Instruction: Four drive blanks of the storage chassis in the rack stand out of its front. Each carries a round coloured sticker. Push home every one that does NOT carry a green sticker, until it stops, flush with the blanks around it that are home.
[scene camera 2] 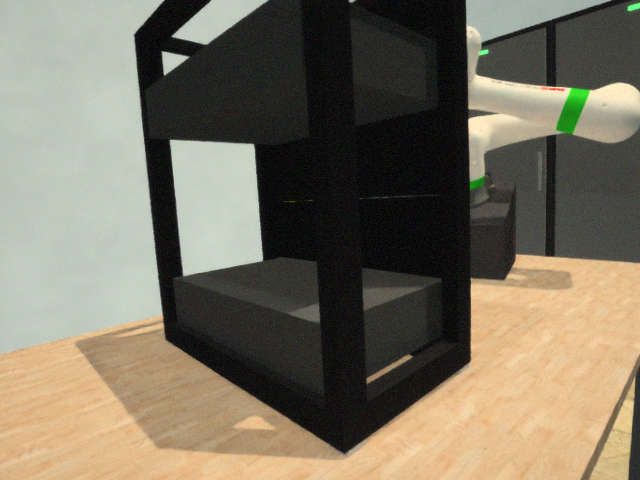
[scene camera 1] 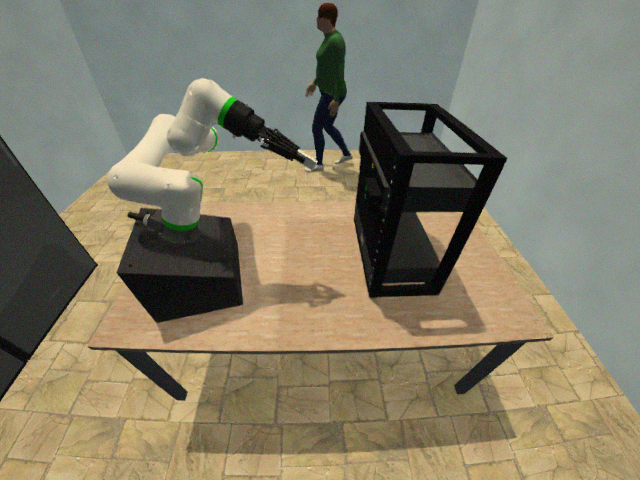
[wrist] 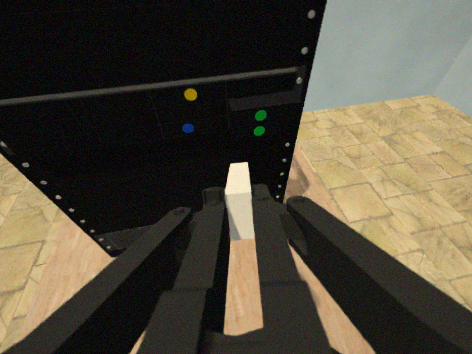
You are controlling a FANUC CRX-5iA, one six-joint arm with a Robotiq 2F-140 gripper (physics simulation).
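Where they show: gripper, fingertip midpoint: (scene camera 1: 314, 165) (wrist: 240, 179); arm's base, origin of the base link: (scene camera 1: 179, 233).
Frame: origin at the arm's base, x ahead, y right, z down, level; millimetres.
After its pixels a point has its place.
My gripper (scene camera 1: 308, 160) {x 516, y -64, z -258 mm} (wrist: 240, 179) {x 516, y -64, z -258 mm} is shut and empty, its pale fingertips together, in front of the rack (scene camera 1: 391, 242) {x 772, y 76, z -72 mm} (scene camera 2: 338, 232) {x 978, y -449, z -9 mm} and apart from it. In the wrist view the chassis front (wrist: 115, 122) {x 695, y -232, z -213 mm} is above the fingertips. The blank with the yellow sticker (wrist: 190, 94) {x 705, y -115, z -243 mm} and the blank with the blue sticker (wrist: 188, 128) {x 704, y -128, z -185 mm} look about flush with the dark front around them. To their right, the blank with the upper green sticker (wrist: 260, 115) {x 679, y -14, z -215 mm} stands out. Below it is another green sticker (wrist: 259, 131) {x 679, y -14, z -185 mm}; how far its blank stands out is unclear.
The rack stands on the wooden table (scene camera 1: 305, 320) {x 496, y 192, z 236 mm} (scene camera 2: 542, 330) {x 467, y -440, z 236 mm}. Its upper unit (scene camera 1: 439, 198) {x 896, y 34, z -220 mm} (scene camera 2: 232, 98) {x 1001, y -283, z -174 mm} and lower unit (scene camera 1: 413, 253) {x 912, y -51, z 97 mm} (scene camera 2: 248, 315) {x 989, y -253, z 118 mm} lie above and below the chassis. A long grey ledge (wrist: 150, 89) {x 702, y -168, z -257 mm} crosses above the stickers. A person (scene camera 1: 330, 67) is behind the table.
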